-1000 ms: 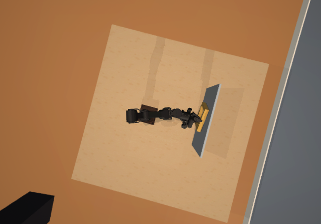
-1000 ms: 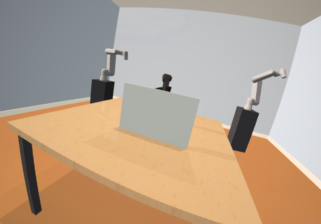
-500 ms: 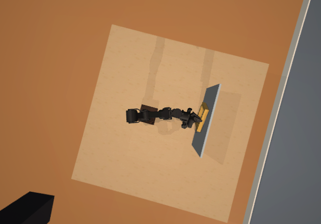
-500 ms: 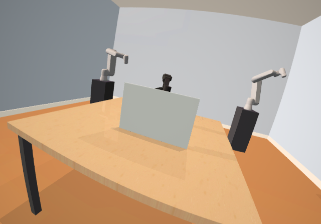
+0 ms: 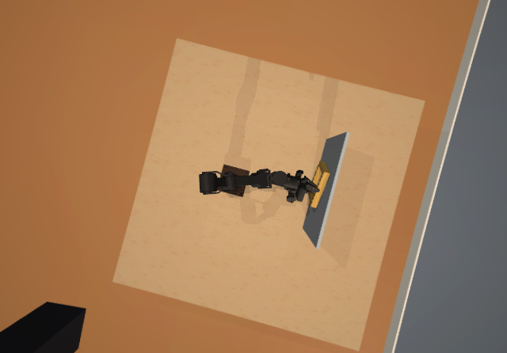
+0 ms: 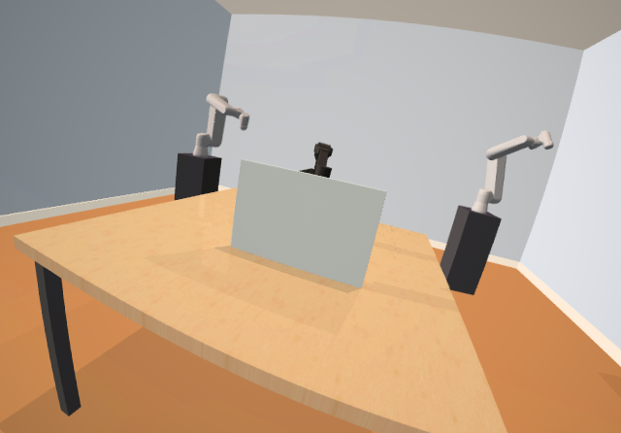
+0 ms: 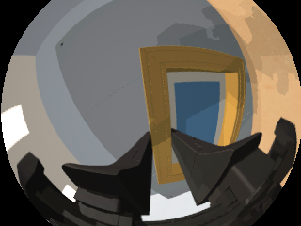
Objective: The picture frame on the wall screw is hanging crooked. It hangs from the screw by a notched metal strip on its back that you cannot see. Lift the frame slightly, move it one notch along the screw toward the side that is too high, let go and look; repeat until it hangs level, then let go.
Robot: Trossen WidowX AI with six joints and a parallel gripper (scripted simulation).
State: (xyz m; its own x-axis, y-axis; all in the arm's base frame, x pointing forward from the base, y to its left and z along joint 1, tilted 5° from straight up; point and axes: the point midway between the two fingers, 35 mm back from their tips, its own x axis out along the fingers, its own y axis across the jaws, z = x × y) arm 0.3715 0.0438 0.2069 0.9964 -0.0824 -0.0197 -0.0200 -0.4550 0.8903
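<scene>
Now: gripper tip 10 mm short of the picture frame, 20 mm to the right of it and 50 mm above it. The rest, counted from my gripper tip: grey wall panel (20 mm ahead, 10 mm to the left, 60 mm below).
</scene>
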